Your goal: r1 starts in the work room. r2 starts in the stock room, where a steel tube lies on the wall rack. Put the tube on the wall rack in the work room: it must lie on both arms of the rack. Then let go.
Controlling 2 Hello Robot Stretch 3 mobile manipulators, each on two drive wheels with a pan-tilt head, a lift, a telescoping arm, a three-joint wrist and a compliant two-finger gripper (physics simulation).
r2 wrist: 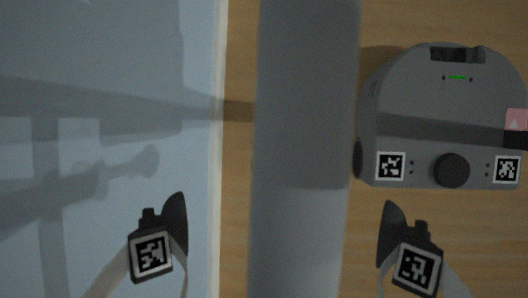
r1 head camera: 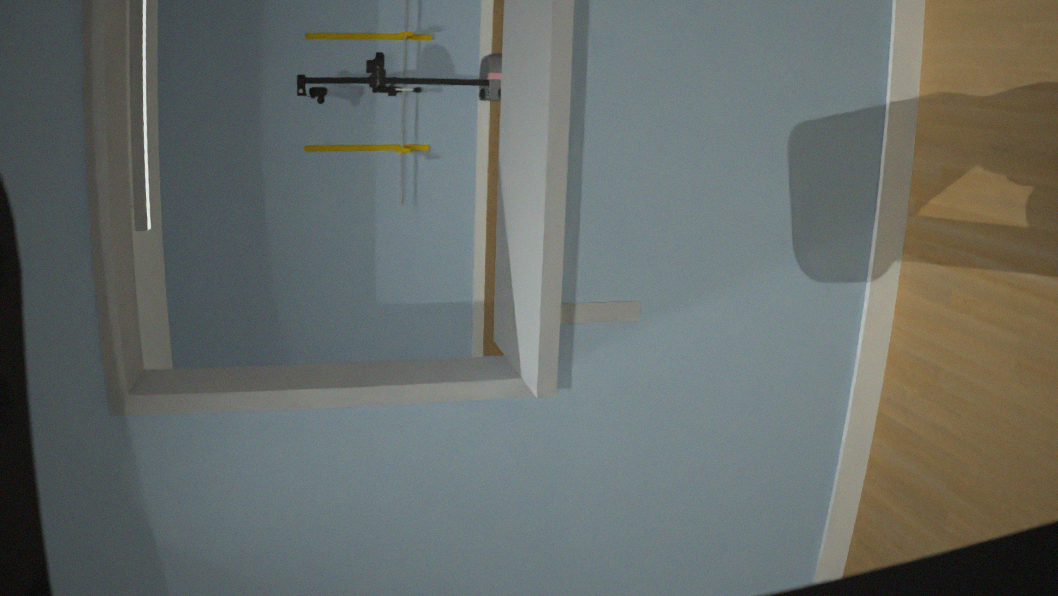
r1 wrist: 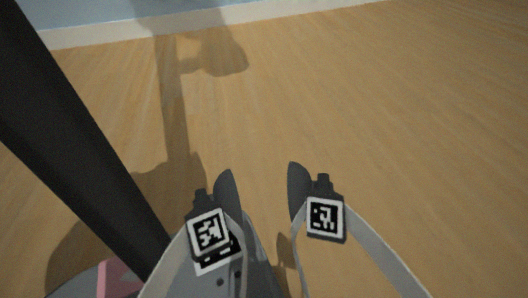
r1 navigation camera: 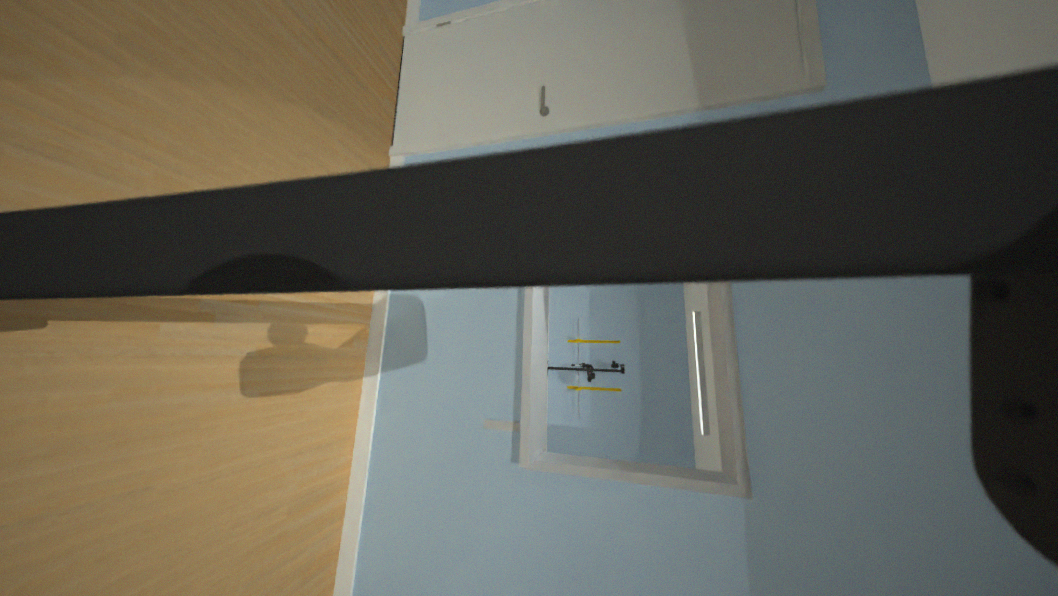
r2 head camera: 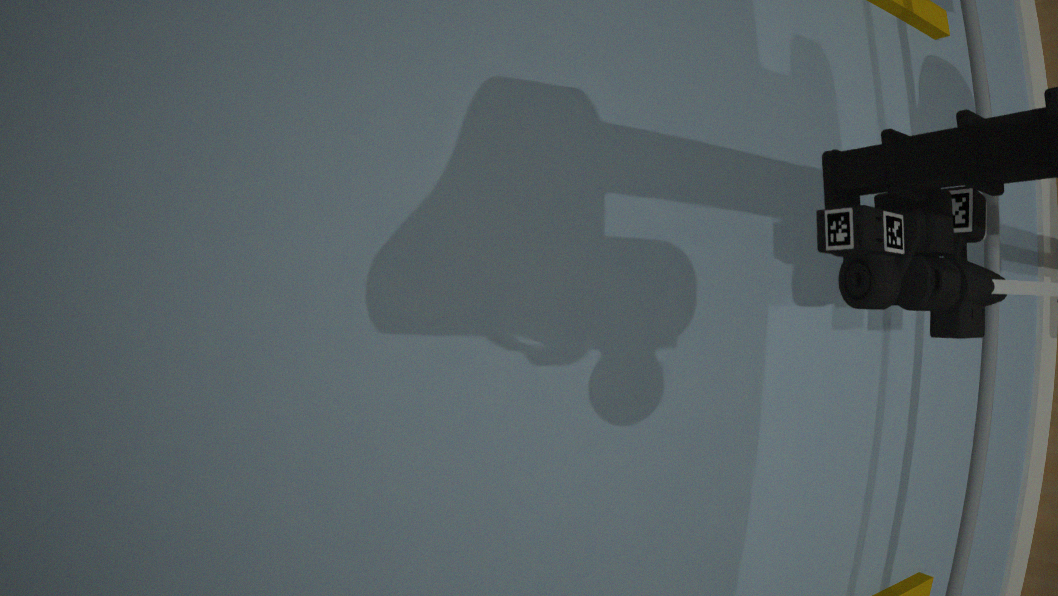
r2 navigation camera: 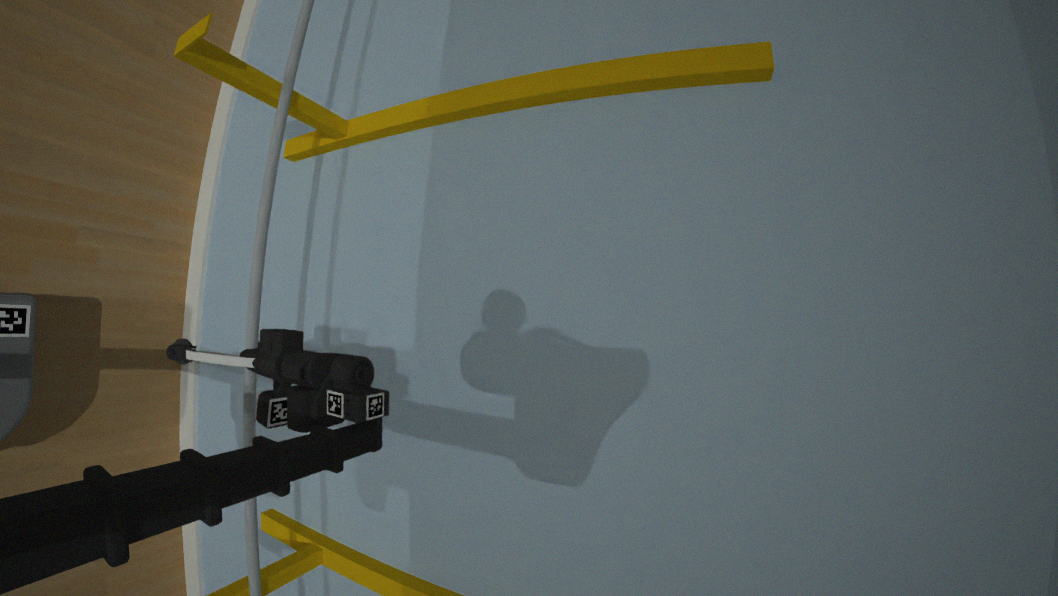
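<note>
The steel tube [r1 head camera: 402, 177] [r2 head camera: 988, 414] [r2 navigation camera: 255, 296] [r2 wrist: 300, 240] lies across both yellow arms of the stock room rack [r1 head camera: 347, 148] [r2 navigation camera: 592, 79]. In the r2 wrist view my r2 gripper [r2 wrist: 284, 205] is open, and the tube runs between its spread fingers, touching neither in the picture. In the r2 navigation view one finger [r2 navigation camera: 218, 359] shows beyond the tube, between the two rack arms; the other finger is hidden. My r1 gripper [r1 wrist: 261, 170] is open and empty, low over its own base, fingers moderately apart. The work room rack does not show.
A framed wall opening [r1 head camera: 325, 388] [r1 navigation camera: 629, 473] joins the rooms; r2 shows through it. A closed door [r1 navigation camera: 592, 51] stands beside it. A pale strip [r1 head camera: 601, 311] is on the wall below the opening. r2's base [r2 wrist: 440, 110] stands beyond the tube. r1's dark mast [r1 navigation camera: 518, 222] crosses its navigation view.
</note>
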